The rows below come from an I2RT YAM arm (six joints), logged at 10 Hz.
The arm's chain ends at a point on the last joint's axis. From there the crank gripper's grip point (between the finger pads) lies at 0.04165 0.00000 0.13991 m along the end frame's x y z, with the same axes.
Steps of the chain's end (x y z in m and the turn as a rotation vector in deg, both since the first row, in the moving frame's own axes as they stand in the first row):
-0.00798, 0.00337, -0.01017, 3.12, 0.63, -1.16
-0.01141, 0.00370, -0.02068, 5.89, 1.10, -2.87
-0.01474, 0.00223, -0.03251, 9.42, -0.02, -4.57
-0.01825, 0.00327, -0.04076, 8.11, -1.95, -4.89
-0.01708, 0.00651, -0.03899, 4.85, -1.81, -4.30
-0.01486, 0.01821, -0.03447, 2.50, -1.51, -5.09
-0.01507, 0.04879, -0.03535, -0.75, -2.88, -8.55
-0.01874, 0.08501, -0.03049, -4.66, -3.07, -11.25
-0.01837, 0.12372, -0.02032, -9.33, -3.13, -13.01
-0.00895, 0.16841, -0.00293, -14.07, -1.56, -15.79
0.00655, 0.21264, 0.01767, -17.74, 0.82, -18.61
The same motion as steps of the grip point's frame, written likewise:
-0.00653, -0.00509, -0.01087, 3.12, 0.63, -1.16
-0.00915, -0.01276, -0.02235, 5.89, 1.10, -2.87
-0.01584, -0.02395, -0.03465, 9.42, -0.02, -4.57
-0.02401, -0.01988, -0.04108, 8.11, -1.95, -4.89
-0.02207, -0.00831, -0.03838, 4.85, -1.81, -4.30
-0.01899, 0.00856, -0.03364, 2.50, -1.51, -5.09
-0.02245, 0.04496, -0.03341, -0.75, -2.88, -8.55
-0.02592, 0.08901, -0.02861, -4.66, -3.07, -11.25
-0.02447, 0.13791, -0.01936, -9.33, -3.13, -13.01
-0.00957, 0.19143, -0.00465, -14.07, -1.56, -15.79
0.01324, 0.24103, 0.01254, -17.74, 0.82, -18.61

